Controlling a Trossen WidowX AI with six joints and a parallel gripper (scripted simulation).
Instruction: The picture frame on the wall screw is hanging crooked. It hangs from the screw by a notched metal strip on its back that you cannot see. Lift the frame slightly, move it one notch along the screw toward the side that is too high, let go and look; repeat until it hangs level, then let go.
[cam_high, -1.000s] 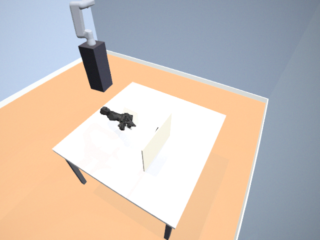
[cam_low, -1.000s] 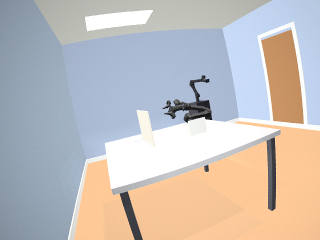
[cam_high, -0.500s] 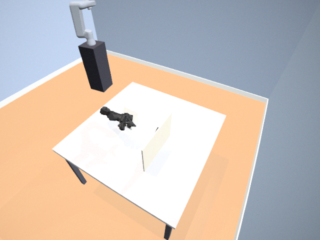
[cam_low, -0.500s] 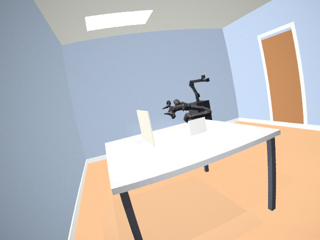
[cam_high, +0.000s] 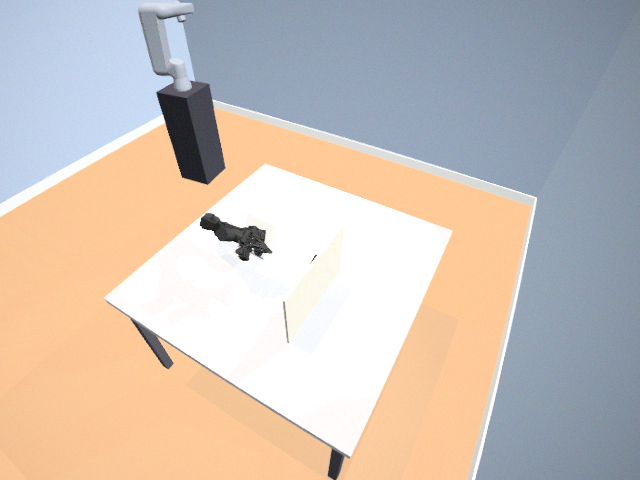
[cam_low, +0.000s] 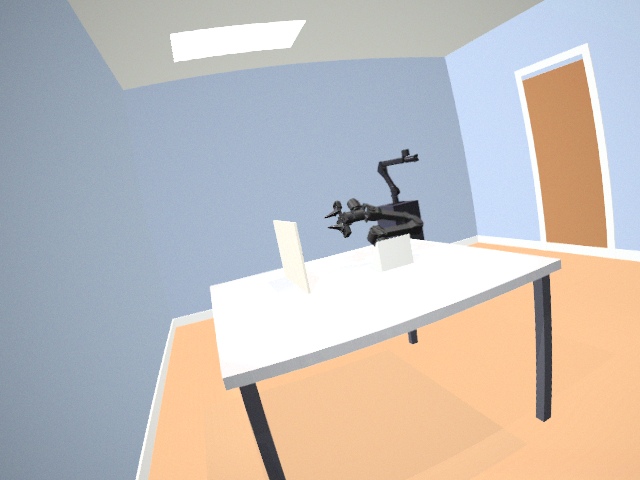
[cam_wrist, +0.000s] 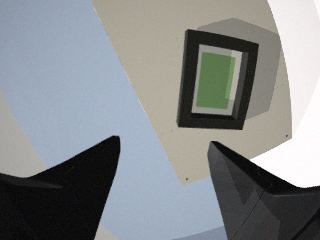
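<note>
Right now the picture frame is 200 mm ahead of my gripper tip, 10 mm to the left of it and 90 mm below it. The rest, counted from my gripper tip: cream wall panel: 210 mm ahead, 10 mm to the right, 100 mm below.
</note>
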